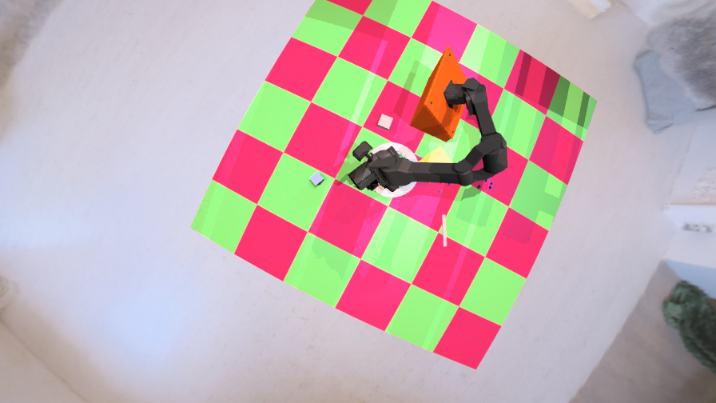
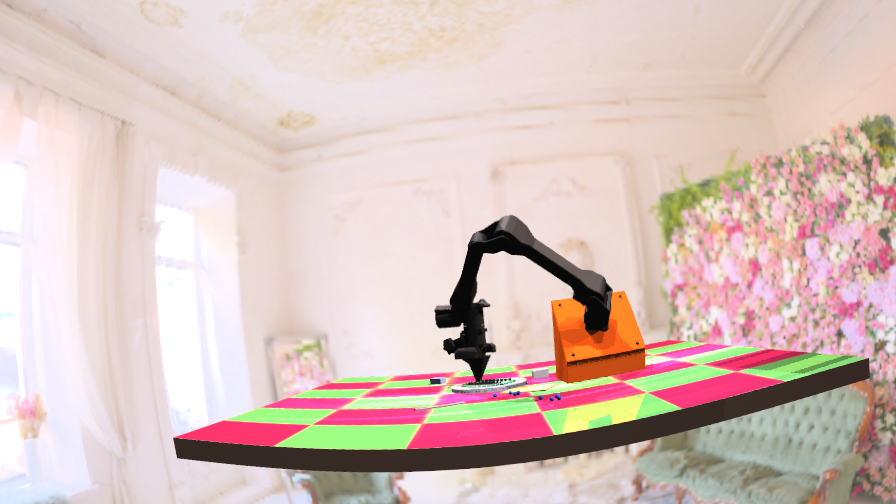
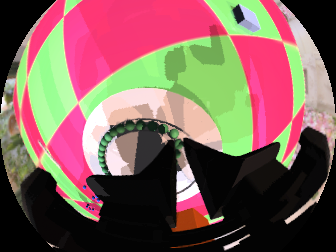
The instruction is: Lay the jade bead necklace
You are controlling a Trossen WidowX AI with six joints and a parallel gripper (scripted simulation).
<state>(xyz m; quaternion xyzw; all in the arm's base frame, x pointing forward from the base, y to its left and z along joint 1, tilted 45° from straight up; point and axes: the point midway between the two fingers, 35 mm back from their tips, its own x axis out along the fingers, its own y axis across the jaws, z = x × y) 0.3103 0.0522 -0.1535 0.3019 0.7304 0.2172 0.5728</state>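
Right now my gripper tip is 3 cm past the round bead board, 5 cm to the right of it and 1 cm above it. From my gripper tip the other things lie so: pale blue cube: 14 cm ahead, 16 cm to the right, 1 cm below; then white cube: 17 cm behind, 7 cm to the right; then yellow patch: 14 cm behind, 17 cm to the left, 1 cm below.
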